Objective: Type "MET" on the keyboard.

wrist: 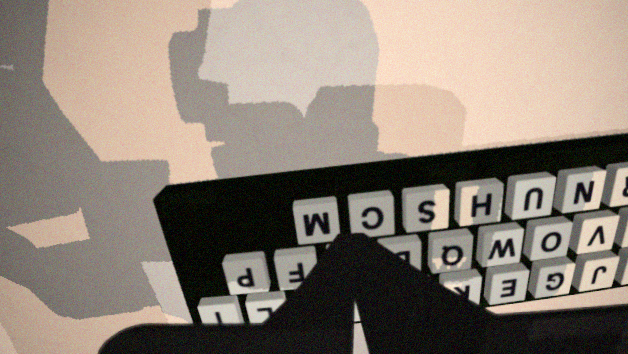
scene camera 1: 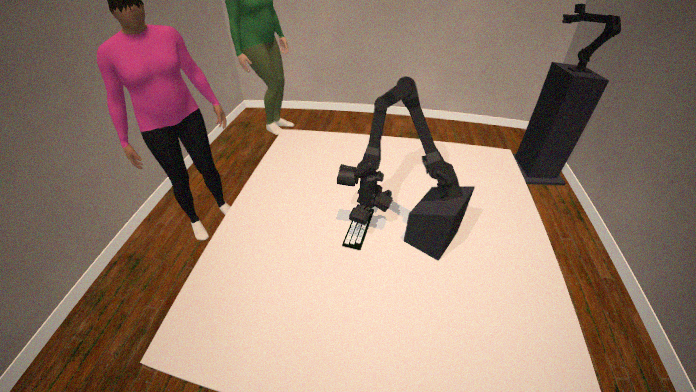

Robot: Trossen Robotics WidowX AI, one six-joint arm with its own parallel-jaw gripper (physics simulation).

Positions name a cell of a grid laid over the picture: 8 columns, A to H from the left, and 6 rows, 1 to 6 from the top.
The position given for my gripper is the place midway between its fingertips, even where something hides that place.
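In scene camera 1 there's my gripper (scene camera 1: E4). The wrist view has a black keyboard (wrist: G4), and you'd see my gripper (wrist: E5) there too.
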